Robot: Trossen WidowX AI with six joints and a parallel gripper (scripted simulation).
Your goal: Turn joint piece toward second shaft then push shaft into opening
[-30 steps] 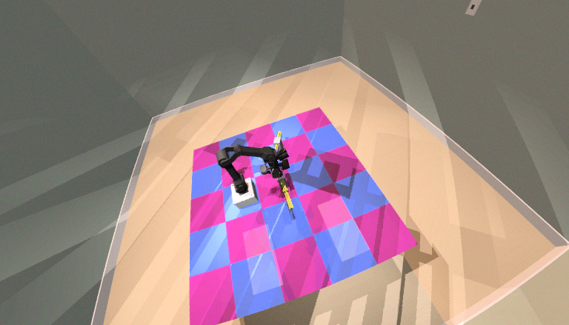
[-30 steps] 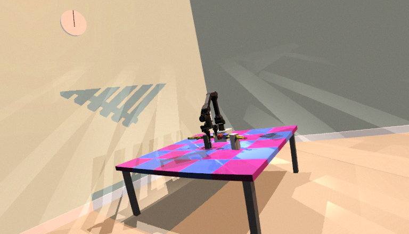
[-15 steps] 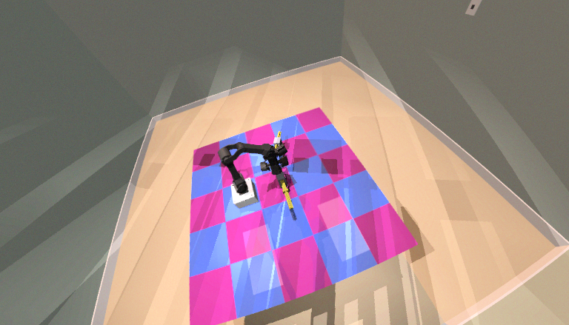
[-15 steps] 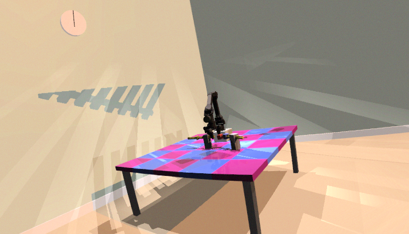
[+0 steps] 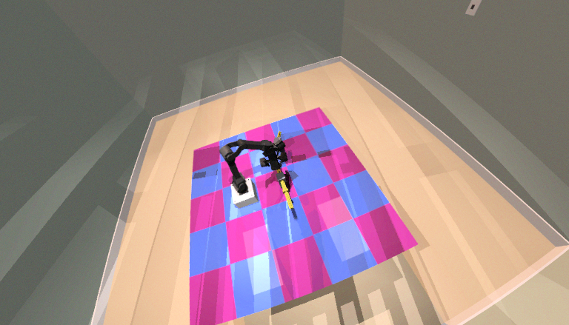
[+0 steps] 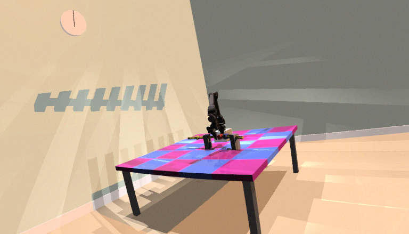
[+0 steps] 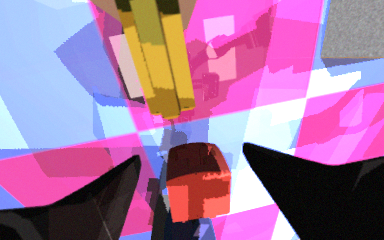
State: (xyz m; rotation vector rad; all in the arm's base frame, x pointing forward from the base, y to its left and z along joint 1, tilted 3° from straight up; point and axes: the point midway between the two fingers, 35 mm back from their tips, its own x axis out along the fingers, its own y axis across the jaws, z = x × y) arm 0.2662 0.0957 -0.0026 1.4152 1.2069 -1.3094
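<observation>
Now: the red-orange joint piece 2 cm to the left of my gripper tip and 2 cm above it.
</observation>
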